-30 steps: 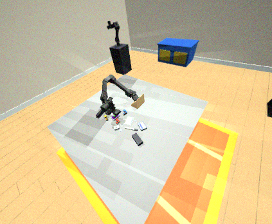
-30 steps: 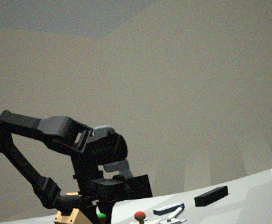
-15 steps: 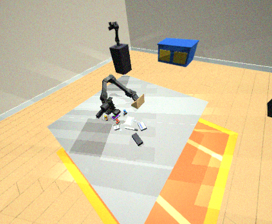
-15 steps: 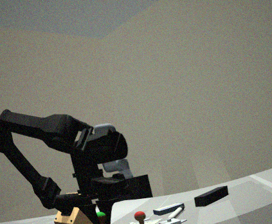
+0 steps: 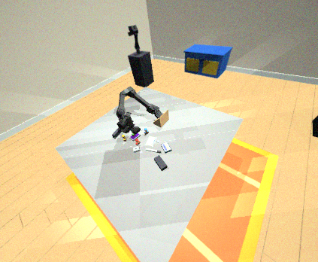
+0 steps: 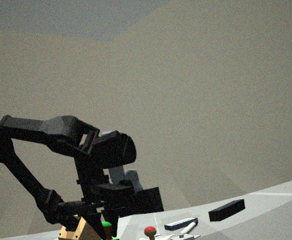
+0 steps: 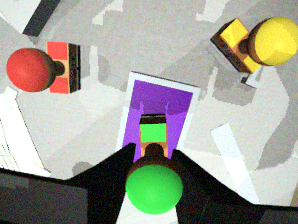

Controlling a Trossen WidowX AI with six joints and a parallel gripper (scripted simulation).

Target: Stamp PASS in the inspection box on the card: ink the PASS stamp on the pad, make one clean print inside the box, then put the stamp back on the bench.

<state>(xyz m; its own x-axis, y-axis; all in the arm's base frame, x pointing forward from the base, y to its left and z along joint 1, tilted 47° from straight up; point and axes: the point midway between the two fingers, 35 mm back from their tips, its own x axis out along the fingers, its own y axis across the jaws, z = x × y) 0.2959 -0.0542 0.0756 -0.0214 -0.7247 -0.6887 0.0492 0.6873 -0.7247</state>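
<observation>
Right now my gripper tip is 50 mm above the purple ink pad. Round my gripper tip: blue-knobbed stamp 90 mm behind, 70 mm to the left, 40 mm below; red-knobbed stamp 50 mm ahead, 80 mm to the left, 40 mm below; green-knobbed PASS stamp right at my gripper tip.
</observation>
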